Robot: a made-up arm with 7 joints.
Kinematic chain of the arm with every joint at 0, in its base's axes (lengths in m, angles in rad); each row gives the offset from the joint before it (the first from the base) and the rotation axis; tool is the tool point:
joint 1: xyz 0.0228 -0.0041 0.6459 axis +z
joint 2: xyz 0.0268 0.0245 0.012 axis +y
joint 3: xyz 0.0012 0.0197 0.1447 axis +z
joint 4: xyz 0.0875 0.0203 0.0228 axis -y
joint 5: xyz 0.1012 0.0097 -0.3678 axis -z
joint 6: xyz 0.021 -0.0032 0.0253 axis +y
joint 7: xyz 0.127 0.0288 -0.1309 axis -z
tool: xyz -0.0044 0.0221 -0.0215
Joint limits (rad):
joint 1: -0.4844..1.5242
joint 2: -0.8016..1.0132
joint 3: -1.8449..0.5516
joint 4: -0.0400..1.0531
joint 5: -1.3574..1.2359
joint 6: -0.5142..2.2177
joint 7: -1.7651..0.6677
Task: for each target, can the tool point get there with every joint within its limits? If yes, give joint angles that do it. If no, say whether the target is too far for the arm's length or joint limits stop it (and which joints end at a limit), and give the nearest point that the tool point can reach.
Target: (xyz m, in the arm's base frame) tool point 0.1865 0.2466 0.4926
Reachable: yes | joints 0.8893 -0.3504 0.3135 0.2673 -1.0051 1.7672 -0.3289
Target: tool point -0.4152 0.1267 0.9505
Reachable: no: joint limits stop it (at a limit: joint 1, joint 2, joint 4, joint 5, joint 6) | nearest point -0.4088 0.1745 0.9002 | short by 0.070 m
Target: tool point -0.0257 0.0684 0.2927
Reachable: yes | joints 0.7347 0.5567 0.1195 0.2243 -0.5106 1.3843 0.1374
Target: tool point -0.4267 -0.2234 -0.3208
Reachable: no: too far | nearest point -0.2400 -0.0057 0.1826 | short by 0.579 m
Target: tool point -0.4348 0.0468 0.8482
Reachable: no: joint limits stop it (at a limit: joint 1, joint 2, joint 3, joint 4, joint 5, joint 6) | nearest point -0.4063 0.1685 0.8931 | short by 0.133 m
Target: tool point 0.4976 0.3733 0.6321
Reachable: yes | joints 0.9405 -0.0308 -0.2871 0.8138 1.0226 0.1579 -0.5624
